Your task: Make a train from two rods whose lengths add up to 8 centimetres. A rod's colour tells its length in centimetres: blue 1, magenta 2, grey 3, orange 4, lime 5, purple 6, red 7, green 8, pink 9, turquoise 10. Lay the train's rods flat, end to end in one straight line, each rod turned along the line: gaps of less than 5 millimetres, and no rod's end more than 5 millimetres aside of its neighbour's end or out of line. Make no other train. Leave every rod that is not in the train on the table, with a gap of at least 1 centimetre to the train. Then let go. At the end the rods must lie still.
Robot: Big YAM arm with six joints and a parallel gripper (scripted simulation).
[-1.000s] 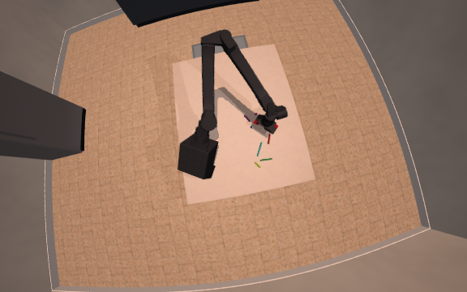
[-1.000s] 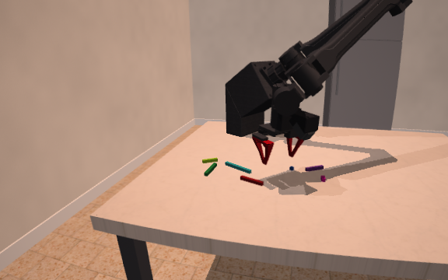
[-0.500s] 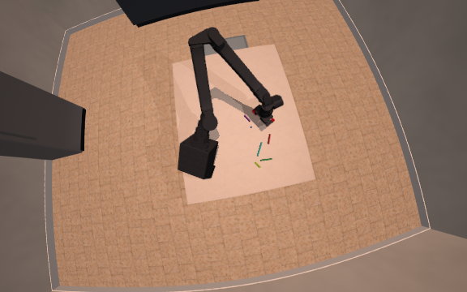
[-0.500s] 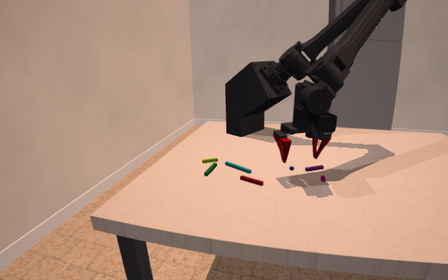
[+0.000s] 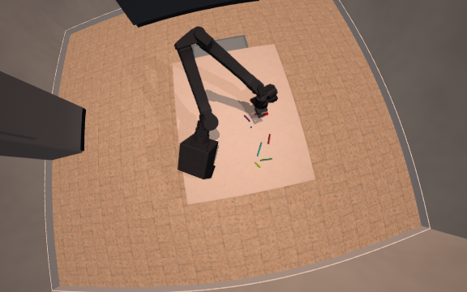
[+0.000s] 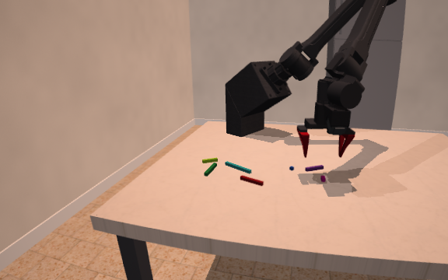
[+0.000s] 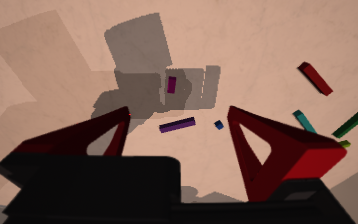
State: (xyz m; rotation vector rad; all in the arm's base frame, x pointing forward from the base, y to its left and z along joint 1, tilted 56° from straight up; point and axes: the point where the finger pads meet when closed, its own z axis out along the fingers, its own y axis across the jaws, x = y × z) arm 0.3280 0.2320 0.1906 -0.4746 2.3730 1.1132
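Now: hand 1 cm past the magenta rod, 1 cm to the right of it and 8 cm above it. The rest, counted from my hand: red rod (10 cm ahead, 16 cm to the right, 8 cm below); purple rod (7 cm behind, 4 cm to the right, 8 cm below); blue rod (3 cm behind, 10 cm to the right, 8 cm below).
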